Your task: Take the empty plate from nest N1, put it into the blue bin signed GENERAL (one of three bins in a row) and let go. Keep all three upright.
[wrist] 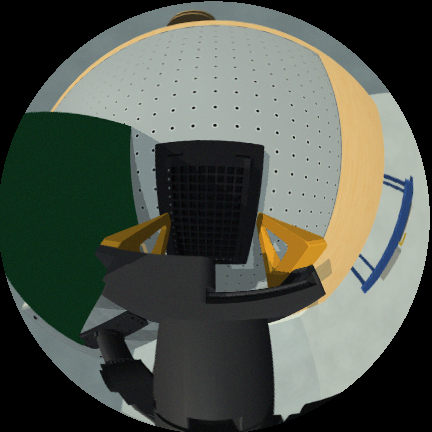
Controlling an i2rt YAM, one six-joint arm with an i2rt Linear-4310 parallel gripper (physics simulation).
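Seen in the pictures: gripper, between the fingertips: (213,217); arm's base, origin of its link: (107,331).
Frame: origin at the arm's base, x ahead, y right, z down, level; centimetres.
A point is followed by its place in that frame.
Note:
My gripper (213,217) @(x 18.2, y 23.4, z 12.2 cm) is open, with its two orange fingers wide apart and nothing between them. A black rectangular tray-like thing (209,153) @(x 24.5, y 23.6, z 13.1 cm) with a grid of square cells shows in the middle of the wrist view, beyond and partly between the fingertips. Its near end is close to the gripper body in the picture. I cannot tell whether it is the plate or a holder. No label N1, no blue bin and no GENERAL sign can be made out.
A light grey perforated table top (230,75) @(x 36.0, y 27.2, z 14.9 cm) has a wooden edge (362,165) @(x 26.3, y 58.4, z 16.2 cm) at the right. A large dark green surface (65,200) @(x 23.9, y 12.6, z 4.7 cm) covers the left. A blue bar frame (400,220) stands beyond the right edge. A round brown thing (192,16) shows behind the far edge.

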